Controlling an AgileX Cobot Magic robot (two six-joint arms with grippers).
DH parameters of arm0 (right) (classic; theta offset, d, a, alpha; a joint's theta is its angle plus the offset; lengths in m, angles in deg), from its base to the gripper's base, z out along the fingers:
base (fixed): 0 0 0 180
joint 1: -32.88 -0.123 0 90
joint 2: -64.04 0 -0.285 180
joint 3: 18.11 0 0.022 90
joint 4: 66.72 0.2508 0 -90
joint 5: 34.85 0 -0.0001 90
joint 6: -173.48 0.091 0 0
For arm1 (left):
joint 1: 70.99 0.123 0 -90
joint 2: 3.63 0 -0.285 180
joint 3: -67.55 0 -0.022 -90
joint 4: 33.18 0.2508 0 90
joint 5: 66.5 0 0.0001 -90
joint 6: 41.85 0.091 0 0
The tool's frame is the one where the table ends.
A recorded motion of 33 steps. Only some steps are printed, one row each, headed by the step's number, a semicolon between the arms.
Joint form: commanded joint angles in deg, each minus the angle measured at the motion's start. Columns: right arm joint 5, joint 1, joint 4, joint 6, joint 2, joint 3; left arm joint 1, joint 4, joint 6, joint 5, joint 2, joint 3.
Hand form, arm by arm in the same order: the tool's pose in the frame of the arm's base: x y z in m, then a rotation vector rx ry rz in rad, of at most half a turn. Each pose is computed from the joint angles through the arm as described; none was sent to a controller.
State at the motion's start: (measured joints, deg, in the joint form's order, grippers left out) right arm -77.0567 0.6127 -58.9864 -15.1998 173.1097 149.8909; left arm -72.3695 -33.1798 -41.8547 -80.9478 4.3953 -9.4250
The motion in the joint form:
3: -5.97 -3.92 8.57 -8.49 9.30 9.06; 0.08 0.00 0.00 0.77 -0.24 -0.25
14: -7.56 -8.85 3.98 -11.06 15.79 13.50; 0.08 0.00 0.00 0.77 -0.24 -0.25
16: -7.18 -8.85 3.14 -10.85 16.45 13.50; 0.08 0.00 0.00 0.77 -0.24 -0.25
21: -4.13 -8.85 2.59 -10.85 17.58 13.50; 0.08 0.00 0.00 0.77 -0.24 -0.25
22: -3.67 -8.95 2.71 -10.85 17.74 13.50; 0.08 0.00 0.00 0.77 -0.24 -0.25
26: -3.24 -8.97 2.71 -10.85 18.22 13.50; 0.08 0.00 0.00 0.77 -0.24 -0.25
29: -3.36 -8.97 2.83 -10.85 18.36 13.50; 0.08 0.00 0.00 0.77 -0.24 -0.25
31: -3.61 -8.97 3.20 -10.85 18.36 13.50; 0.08 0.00 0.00 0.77 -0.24 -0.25
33: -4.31 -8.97 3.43 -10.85 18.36 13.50; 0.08 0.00 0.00 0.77 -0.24 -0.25
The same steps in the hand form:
3: 0.2947 0.2392 0.1751 -1.1041 2.7632 0.3829; 0.0555 -0.0013 0.1915 0.0195 1.7224 -0.0168
14: 0.2891 0.2711 0.1482 -1.3765 2.7126 0.2793; 0.0555 -0.0013 0.1915 0.0195 1.7224 -0.0168
16: 0.2904 0.2708 0.1435 -1.3837 2.7139 0.2593; 0.0555 -0.0013 0.1915 0.0195 1.7224 -0.0168
21: 0.2950 0.2732 0.1361 -1.3690 2.6830 0.2487; 0.0555 -0.0013 0.1915 0.0195 1.7224 -0.0168
22: 0.2950 0.2742 0.1351 -1.3662 2.6788 0.2514; 0.0555 -0.0013 0.1915 0.0195 1.7224 -0.0168
26: 0.2956 0.2747 0.1318 -1.3655 2.6800 0.2499; 0.0555 -0.0013 0.1915 0.0195 1.7224 -0.0168
29: 0.2954 0.2748 0.1308 -1.3658 2.6851 0.2513; 0.0555 -0.0013 0.1915 0.0195 1.7224 -0.0168
31: 0.2948 0.2749 0.1309 -1.3628 2.6920 0.2581; 0.0555 -0.0013 0.1915 0.0195 1.7224 -0.0168
33: 0.2937 0.2745 0.1308 -1.3662 2.7042 0.2614; 0.0555 -0.0013 0.1915 0.0195 1.7224 -0.0168

